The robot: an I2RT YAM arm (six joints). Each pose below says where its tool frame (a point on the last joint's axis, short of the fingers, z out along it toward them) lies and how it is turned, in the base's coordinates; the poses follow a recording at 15 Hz.
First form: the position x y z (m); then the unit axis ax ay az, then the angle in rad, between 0 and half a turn.
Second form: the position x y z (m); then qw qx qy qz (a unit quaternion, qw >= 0). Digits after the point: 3 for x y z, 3 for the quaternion.
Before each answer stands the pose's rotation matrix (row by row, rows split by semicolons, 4 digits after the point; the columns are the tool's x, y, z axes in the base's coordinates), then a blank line. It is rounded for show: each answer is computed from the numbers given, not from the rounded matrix.
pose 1, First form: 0.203 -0.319 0.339 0.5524 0.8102 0.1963 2.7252
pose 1, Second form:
-0.3304 0.7774 0.5353; 0.9362 0.3421 0.0810; -0.1201 0.5279 -0.8408

0.203 -0.319 0.339 0.207 0.540 0.793 0.192
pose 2, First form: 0.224 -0.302 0.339 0.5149 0.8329 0.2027 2.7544
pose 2, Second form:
-0.4153 0.7495 0.5155; 0.9026 0.4102 0.1308; -0.1135 0.5196 -0.8468

0.224 -0.302 0.339 0.192 0.505 0.817 0.199
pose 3, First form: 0.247 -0.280 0.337 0.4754 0.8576 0.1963 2.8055
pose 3, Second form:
-0.5047 0.7278 0.4643; 0.8573 0.4857 0.1705; -0.1014 0.4841 -0.8691

0.247 -0.280 0.337 0.167 0.469 0.846 0.194
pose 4, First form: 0.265 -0.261 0.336 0.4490 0.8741 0.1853 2.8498
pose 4, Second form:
-0.5630 0.7151 0.4143; 0.8217 0.5381 0.1879; -0.0886 0.4463 -0.8905

0.265 -0.261 0.336 0.145 0.444 0.865 0.183
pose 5, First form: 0.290 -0.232 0.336 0.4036 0.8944 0.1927 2.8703
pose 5, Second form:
-0.6436 0.6571 0.3924; 0.7604 0.6073 0.2302; -0.0870 0.4466 -0.8905

0.290 -0.232 0.336 0.135 0.400 0.886 0.191
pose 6, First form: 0.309 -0.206 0.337 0.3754 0.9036 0.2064 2.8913
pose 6, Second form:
-0.6914 0.6167 0.3764; 0.7190 0.6387 0.2742; -0.0713 0.4602 -0.8850

0.309 -0.206 0.337 0.125 0.372 0.897 0.205
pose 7, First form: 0.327 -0.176 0.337 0.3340 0.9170 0.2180 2.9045
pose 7, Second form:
-0.7520 0.5528 0.3590; 0.6552 0.6863 0.3158; -0.0718 0.4727 -0.8783

0.327 -0.176 0.337 0.118 0.332 0.911 0.216
